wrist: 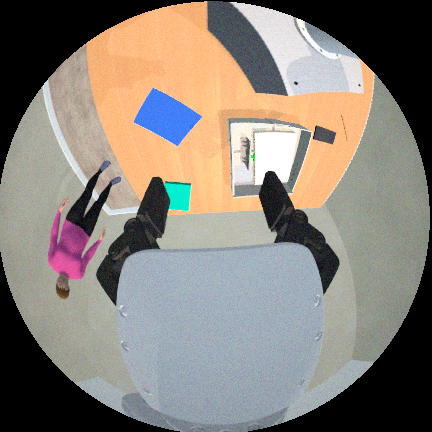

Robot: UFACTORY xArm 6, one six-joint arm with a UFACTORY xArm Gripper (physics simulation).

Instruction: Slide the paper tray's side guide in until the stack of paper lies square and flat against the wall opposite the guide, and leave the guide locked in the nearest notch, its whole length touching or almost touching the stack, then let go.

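Places are measured from the arm's base along level axes (x back, y right, z up), in centimetres.
Pixels of known places: gripper, fingertip midpoint: [213, 183].
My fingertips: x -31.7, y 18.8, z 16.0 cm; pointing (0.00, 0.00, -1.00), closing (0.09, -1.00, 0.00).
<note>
Ahead of a thing's pixels: the offset from my fingertips to its top centre. "*": to the spot under its first point. Level surfaces: height alone.
The paper tray @[* dy -17.7, dx -30.7, dz -32.8 cm] [245, 190] stands right of centre in the wrist view, with grey walls and a pale floor. A white stack of paper @[dy -27.2, dx -14.0, dz -34.6 cm] [275, 154] lies in its right part, with a narrow pale strip between the stack and the right wall. The side guide @[* dy -14.6, dx -13.4, dz -36.1 cm] [245, 152] is at the stack's left, with a dark ribbed part and a small green mark by the stack's left edge. Whether it touches the stack or sits in a notch is too small to tell. My gripper [213, 183] is open and empty; its right finger overlaps the tray's near edge and hides part of it.
A blue sheet @[dy +15.1, dx +0.2, dz -38.1 cm] [168, 117] lies at the left on the wooden table @[dz -38.9 cm] [210, 195]. A teal block @[dy +15.4, dx -40.6, dz -37.1 cm] [179, 196] is beside the left fingertip. A small dark block @[dy -52.3, dx +5.0, dz -38.1 cm] [325, 135] lies right of the tray. The robot's grey base [320, 75] stands behind. A person [70, 245] shows at the left.
</note>
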